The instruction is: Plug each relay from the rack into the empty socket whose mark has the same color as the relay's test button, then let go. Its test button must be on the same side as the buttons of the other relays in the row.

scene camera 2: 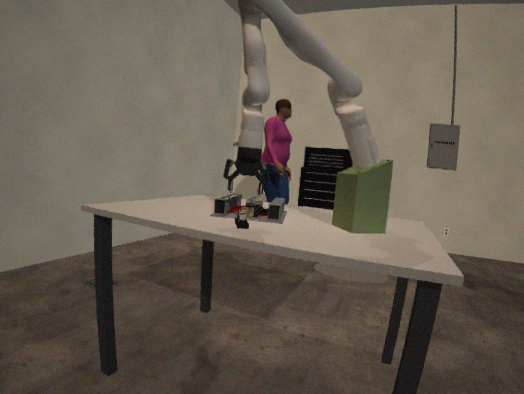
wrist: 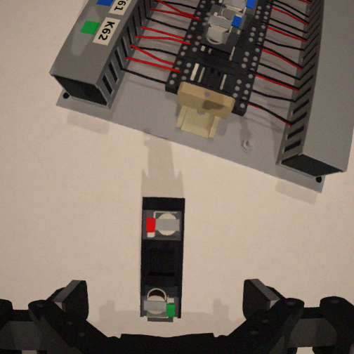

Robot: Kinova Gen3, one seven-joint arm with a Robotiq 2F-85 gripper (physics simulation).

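Seen in the pictures: gripper, between the fingertips: (scene camera 2: 245, 194); arm's base, origin of its link: (scene camera 2: 366, 165).
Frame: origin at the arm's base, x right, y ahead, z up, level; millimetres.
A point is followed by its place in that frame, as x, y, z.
A black rack (scene camera 2: 242, 224) @[-372, 239, -220] (wrist: 162, 203) stands on the table. It holds a relay with a red test button (wrist: 150, 225) on its left side in the wrist view and, at the near end, a relay with a green test button (wrist: 170, 309) on its right; the middle place is empty. My gripper (scene camera 2: 245, 191) @[-334, 270, -130] (wrist: 165, 298) is open and empty, high above the table, fingers wide on either side of the green-button relay in the wrist view. The end socket (wrist: 208, 77), by label K62 (wrist: 104, 31) and a green mark (wrist: 90, 27), is empty. Neighbouring relays have blue buttons (wrist: 236, 21) on their right.
Grey wire ducts (wrist: 82, 62) (wrist: 330, 105) flank the socket row on a grey base plate (wrist: 140, 110). A tan end clamp (wrist: 205, 100) is beyond the K62 socket. A tall green block (scene camera 2: 362, 200) @[-90, -28, -121] stands on the table (scene camera 2: 305, 237) @[-302, 56, -232]. A person in pink (scene camera 2: 277, 140) stands behind the table.
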